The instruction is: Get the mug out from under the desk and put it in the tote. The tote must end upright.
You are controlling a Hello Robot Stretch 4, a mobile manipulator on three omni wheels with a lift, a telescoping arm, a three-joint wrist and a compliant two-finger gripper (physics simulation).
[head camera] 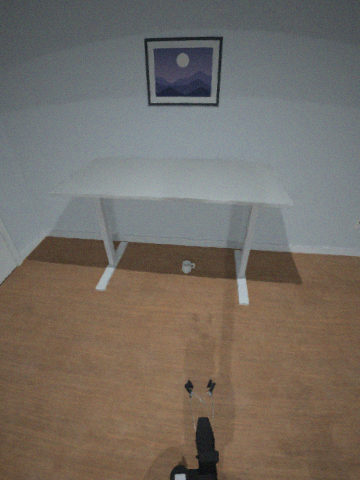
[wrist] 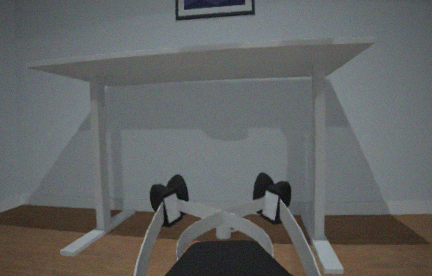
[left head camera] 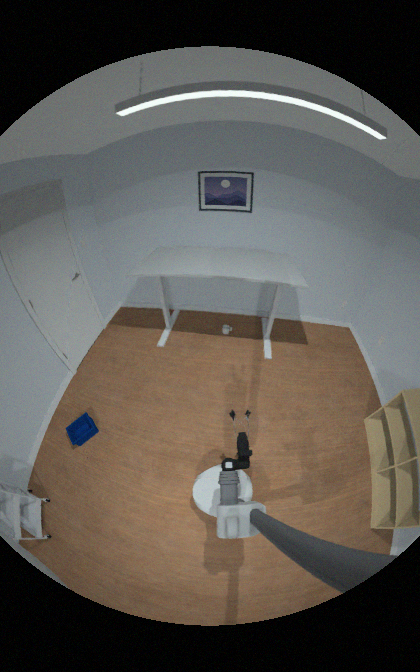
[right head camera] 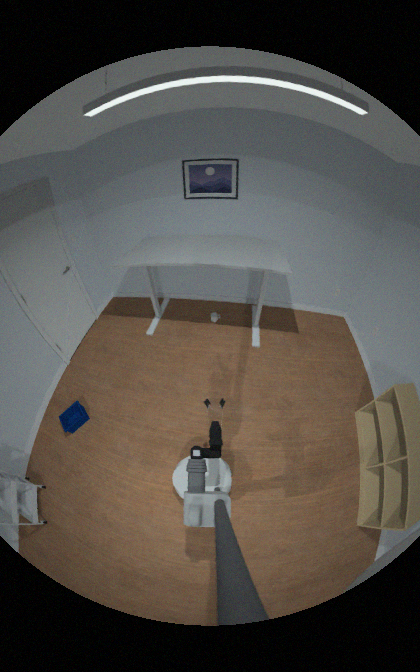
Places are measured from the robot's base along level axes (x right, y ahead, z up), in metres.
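Pixels of known places: gripper, fingertip midpoint: (head camera: 199,379) (wrist: 220,189) (right head camera: 214,398).
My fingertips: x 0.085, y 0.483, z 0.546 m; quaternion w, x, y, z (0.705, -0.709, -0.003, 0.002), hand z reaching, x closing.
Ahead of a thing's pixels: the offset from my fingertips to its top centre. "spot": to the spot under its first point.
A white mug @[spot: dx +0.020, dy +1.200, dz -0.500 m] (head camera: 187,267) (left head camera: 226,329) (right head camera: 214,317) (wrist: 223,232) stands on the floor under the white desk (head camera: 175,180) (left head camera: 220,262) (right head camera: 205,251) (wrist: 200,65), between its two legs, with its handle to the right. In the wrist view the gripper's bands partly hide it. The blue tote @[dx -1.374, dy -0.132, dz -0.453 m] (left head camera: 82,429) (right head camera: 74,417) sits on the floor at the left in both side head views. My gripper (head camera: 200,386) (left head camera: 240,414) (right head camera: 215,403) (wrist: 220,189) is open with its fingers wide apart and nothing between them. It is in front of the desk, well short of the mug.
The desk's feet (head camera: 105,278) (head camera: 243,291) reach forward on both sides of the mug. A tan shelf unit (left head camera: 374,475) (right head camera: 364,470) stands at the right. A white cart (left head camera: 17,517) (right head camera: 14,505) stands at the lower left, and a door (left head camera: 50,280) (right head camera: 40,270) is on the left wall.
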